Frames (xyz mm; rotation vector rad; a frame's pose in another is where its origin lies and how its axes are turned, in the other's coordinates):
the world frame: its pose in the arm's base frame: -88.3 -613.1 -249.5 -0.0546 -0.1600 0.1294
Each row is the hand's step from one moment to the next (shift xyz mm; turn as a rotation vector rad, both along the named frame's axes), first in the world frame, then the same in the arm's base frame.
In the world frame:
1: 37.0 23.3 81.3 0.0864 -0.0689 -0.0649
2: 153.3 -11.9 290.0 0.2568 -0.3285 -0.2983
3: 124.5 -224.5 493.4 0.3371 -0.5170 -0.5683
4: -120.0 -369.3 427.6 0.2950 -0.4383 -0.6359
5: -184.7 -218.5 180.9 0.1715 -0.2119 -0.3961
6: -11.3 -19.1 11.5 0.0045 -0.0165 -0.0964
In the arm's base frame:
1: 20.1 31.6 84.4 0.1037 -0.0596 -0.0461
2: 104.5 21.3 310.4 0.3406 -0.3043 -0.2330
3: 69.6 -184.1 520.2 0.4864 -0.4921 -0.4745
4: -141.1 -362.8 426.7 0.4464 -0.4227 -0.5528
5: -183.1 -232.9 163.7 0.2585 -0.2044 -0.3502
6: -10.6 -19.9 10.8 0.0221 -0.0200 -0.0933

